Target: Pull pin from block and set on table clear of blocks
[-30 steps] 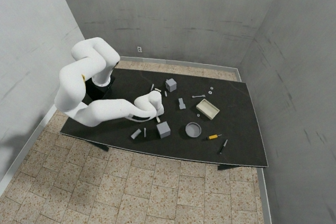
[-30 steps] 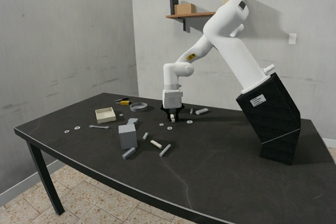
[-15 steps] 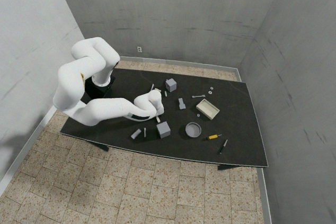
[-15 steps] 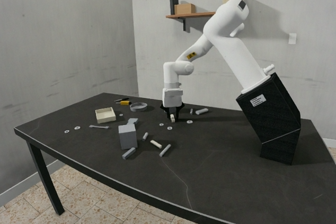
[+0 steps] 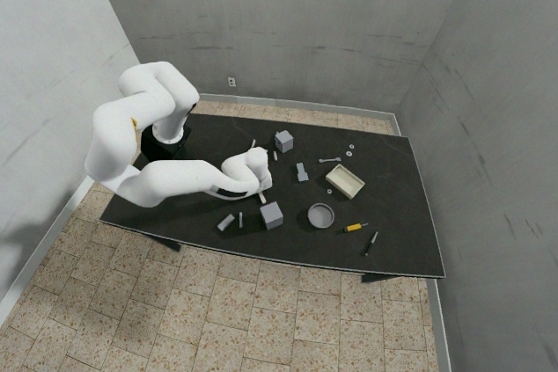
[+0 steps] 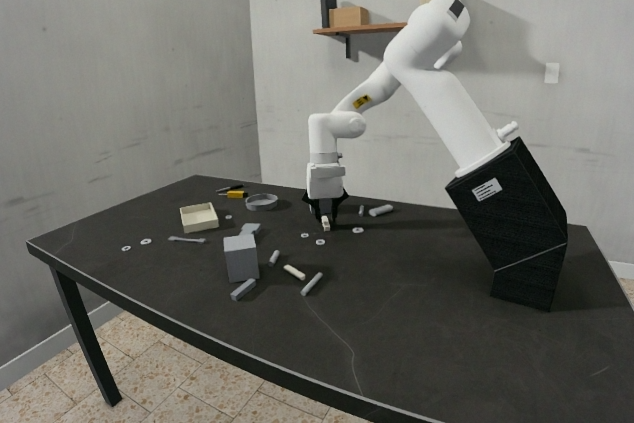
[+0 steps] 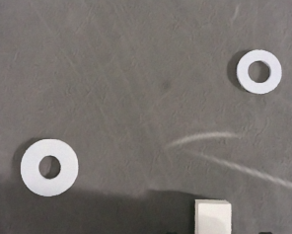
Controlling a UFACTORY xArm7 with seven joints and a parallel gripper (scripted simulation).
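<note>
The short cream pin lies 1 cm ahead of my hand, 1 cm to the right of it and 3 cm below it. The rest, counted from my hand: round grey dish 28 cm ahead, 8 cm to the right, 3 cm below; then wrench 32 cm ahead, 24 cm to the left, 4 cm below; then short grey cylinder 12 cm behind, 16 cm to the right, 3 cm below.
</note>
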